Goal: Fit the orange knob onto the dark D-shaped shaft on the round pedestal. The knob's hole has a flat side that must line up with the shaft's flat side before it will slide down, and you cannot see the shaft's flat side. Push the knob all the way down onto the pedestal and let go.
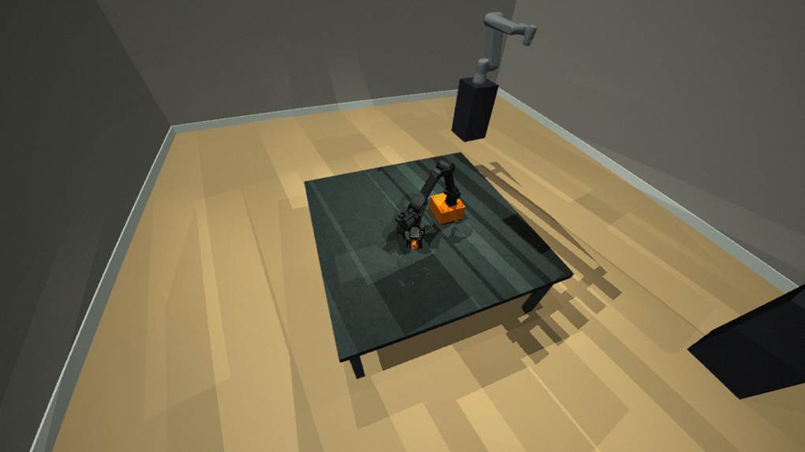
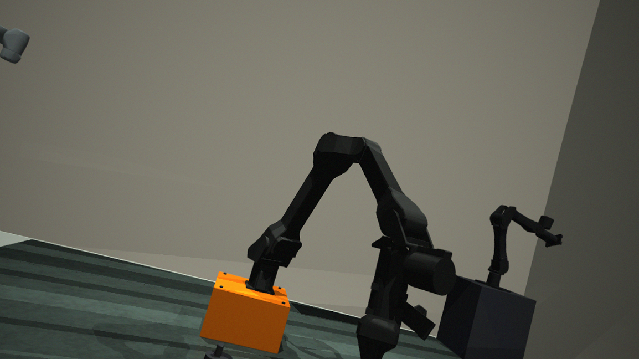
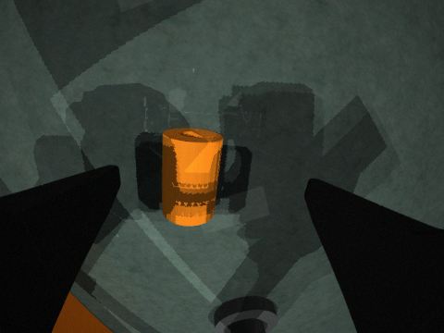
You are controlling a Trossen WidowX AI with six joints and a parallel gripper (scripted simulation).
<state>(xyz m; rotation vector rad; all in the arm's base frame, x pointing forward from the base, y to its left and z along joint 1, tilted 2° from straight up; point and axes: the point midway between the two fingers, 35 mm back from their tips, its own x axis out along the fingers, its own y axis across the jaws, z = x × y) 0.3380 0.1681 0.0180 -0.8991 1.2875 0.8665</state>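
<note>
Right now the orange knob is 20 mm behind my gripper tip, 10 mm to the right of it and 50 mm below it. Also, from my gripper tip: round dark pedestal: 40 mm behind, 240 mm to the right, 40 mm below.
</note>
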